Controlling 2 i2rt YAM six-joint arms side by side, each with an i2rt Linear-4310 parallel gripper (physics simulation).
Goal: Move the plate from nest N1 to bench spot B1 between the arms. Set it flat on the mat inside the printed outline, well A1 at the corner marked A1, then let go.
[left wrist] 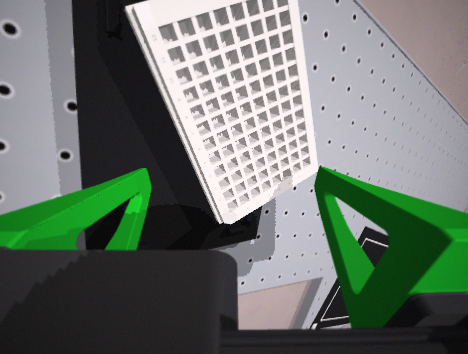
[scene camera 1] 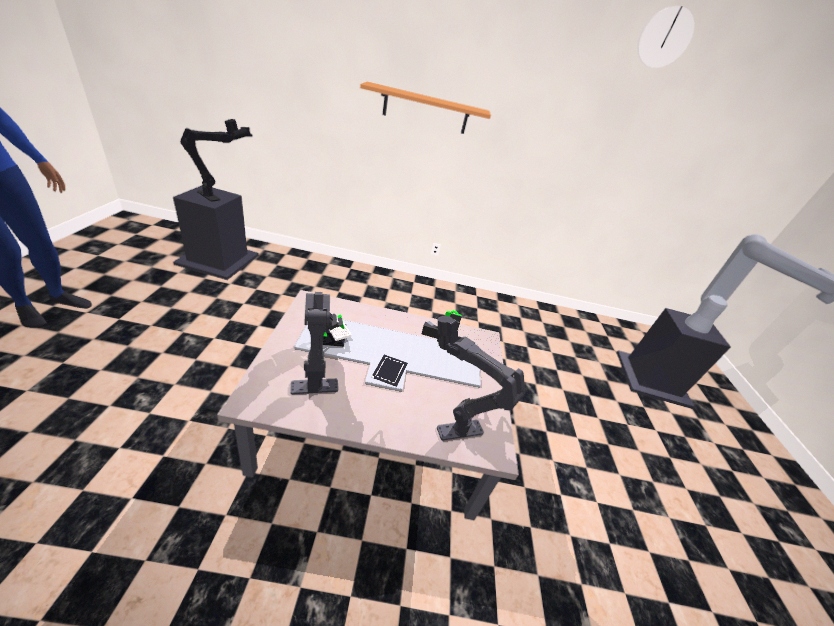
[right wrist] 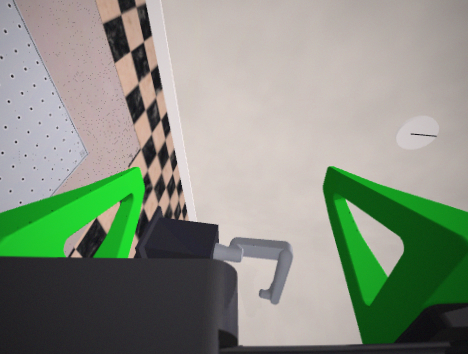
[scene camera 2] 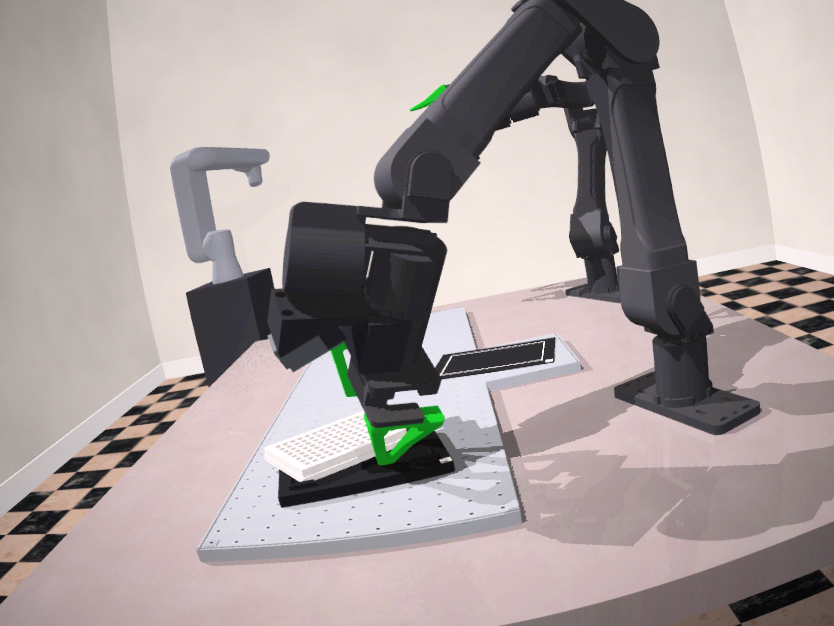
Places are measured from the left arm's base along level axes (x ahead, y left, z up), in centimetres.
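Pixels of known places: left gripper, between the fingertips: (left wrist: pixel 232 177) (scene camera 1: pixel 335 332) (scene camera 2: pixel 368 428); right gripper, between the fingertips: (right wrist: pixel 233 177); left arm's base, origin of its link: (scene camera 1: pixel 314 386) (scene camera 2: pixel 683 404); right arm's base, origin of its link: (scene camera 1: pixel 460 430) (scene camera 2: pixel 604 294).
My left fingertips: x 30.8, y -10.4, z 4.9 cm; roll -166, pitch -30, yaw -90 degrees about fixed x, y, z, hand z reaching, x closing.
For each thing: its top centre in the pictures, then the offset to it from my left fingertips. Level surfaces: height alone.
- white well plate, centre of its top: (left wrist: pixel 258 113) (scene camera 2: pixel 333 436) (scene camera 1: pixel 339 328) dx +3.3, dy -2.0, dz -0.5 cm
- black nest, centre of its top: (left wrist: pixel 202 139) (scene camera 2: pixel 356 453) (scene camera 1: pixel 333 332) dx +1.9, dy +0.9, dz -1.8 cm
- black mat with the white printed outline, height of its surface: dz -3.4 cm
- pale perforated board, height of its surface: dz -3.6 cm
- pinkish table, height of its surface: dz -4.9 cm
The white well plate (scene camera 1: pixel 340 333) (scene camera 2: pixel 323 444) (left wrist: pixel 240 100) lies skewed and tilted on the black nest (scene camera 2: pixel 303 493) (left wrist: pixel 95 130), with one end sticking out past the nest's side. My left gripper (left wrist: pixel 232 177) is open, its green fingers standing apart at the plate's near end, one on each side; the plate is not gripped. In scene camera 2 a green finger hides part of the plate. The black mat with the white printed outline (scene camera 1: pixel 390 370) (scene camera 2: pixel 498 357) lies on the bench spot between the arms. My right gripper (right wrist: pixel 233 177) is open and empty, raised high and facing the wall.
A pale perforated board (scene camera 1: pixel 431 353) (scene camera 2: pixel 471 498) carries the nest and has a tab under the mat. Both arms stand on the pinkish table (scene camera 1: pixel 269 404). A grey arm on a dark pedestal (scene camera 1: pixel 673 357) (scene camera 2: pixel 229 323) stands beyond the table.
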